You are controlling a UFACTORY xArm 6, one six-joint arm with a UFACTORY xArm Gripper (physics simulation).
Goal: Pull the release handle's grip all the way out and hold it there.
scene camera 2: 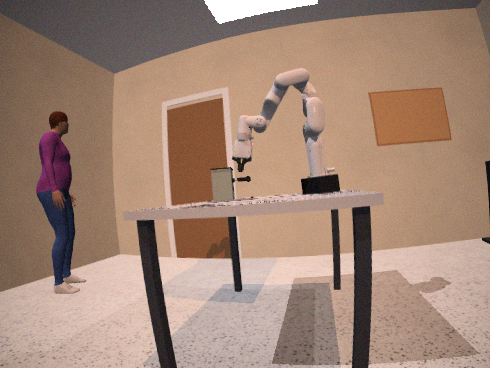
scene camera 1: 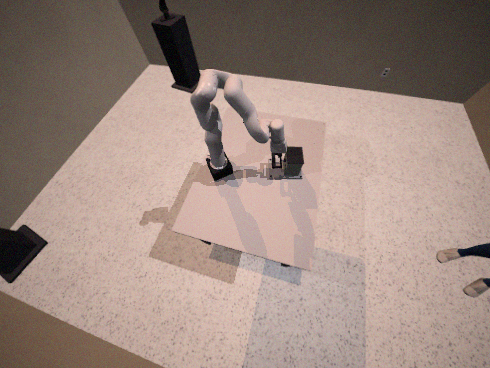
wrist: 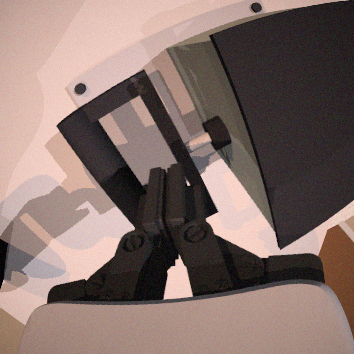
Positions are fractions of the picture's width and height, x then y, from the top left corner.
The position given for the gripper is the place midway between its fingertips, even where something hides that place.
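Observation:
Release handle (scene camera 2: 0.45, 0.49) visible; the wrist view likewise shows the handle (wrist: 0.75, 0.25). A pale base plate (wrist: 0.42, 0.15) is visible, as is the gripper (wrist: 0.49, 0.53).

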